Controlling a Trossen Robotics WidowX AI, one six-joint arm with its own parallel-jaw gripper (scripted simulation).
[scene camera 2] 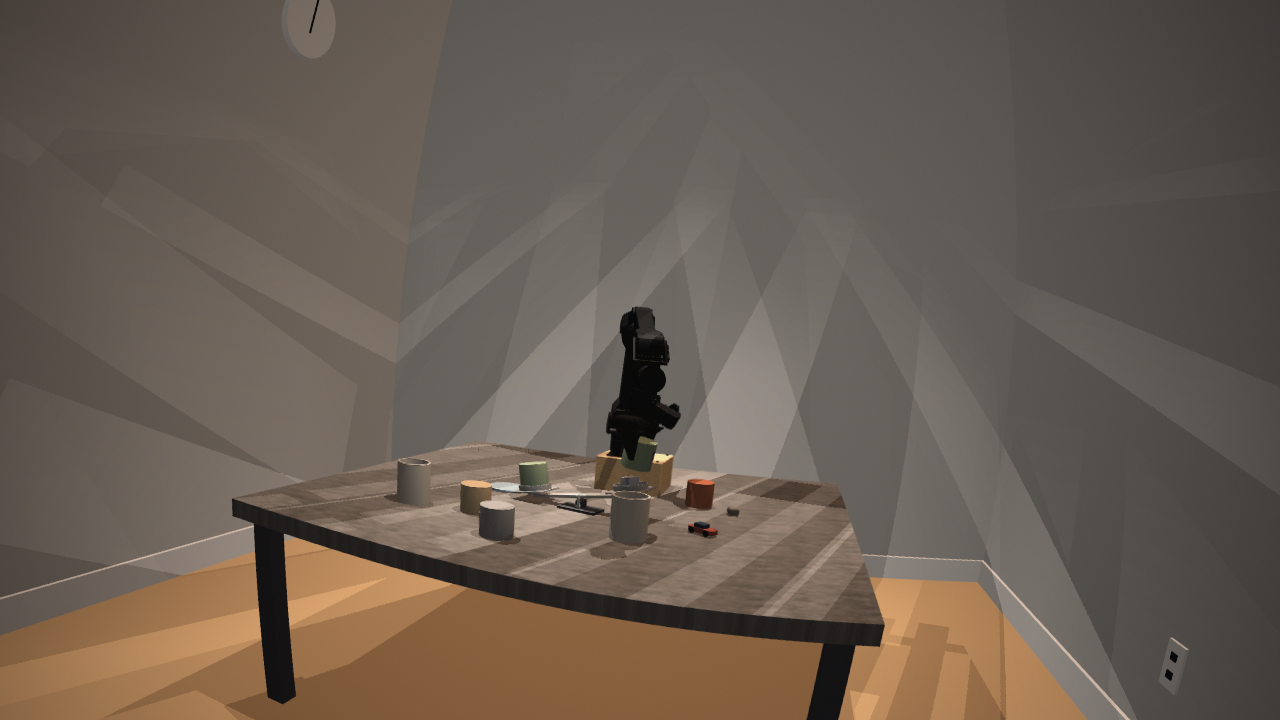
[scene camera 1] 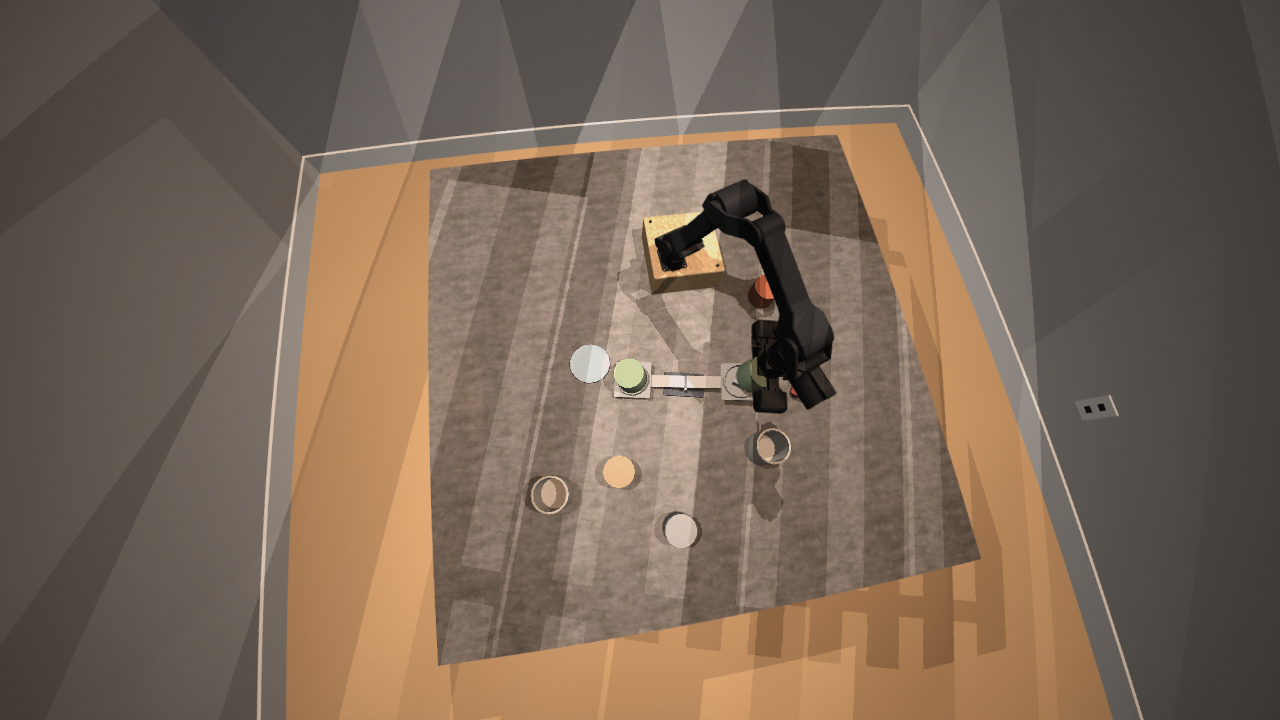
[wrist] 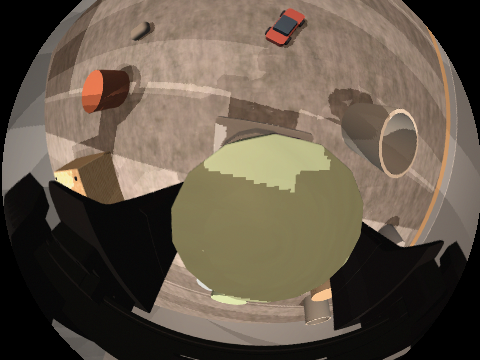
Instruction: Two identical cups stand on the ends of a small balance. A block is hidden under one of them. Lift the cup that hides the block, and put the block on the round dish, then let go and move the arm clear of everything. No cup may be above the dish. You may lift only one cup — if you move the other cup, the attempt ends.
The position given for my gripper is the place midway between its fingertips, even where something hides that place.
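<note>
Green cup carried by my gripper (scene camera 2: 638,458) (scene camera 1: 755,375) (wrist: 265,197). Grey cylinder (scene camera 2: 496,520) (scene camera 1: 680,530) visible; orange-red cylinder (scene camera 2: 699,494) (wrist: 104,89) visible too.
</note>
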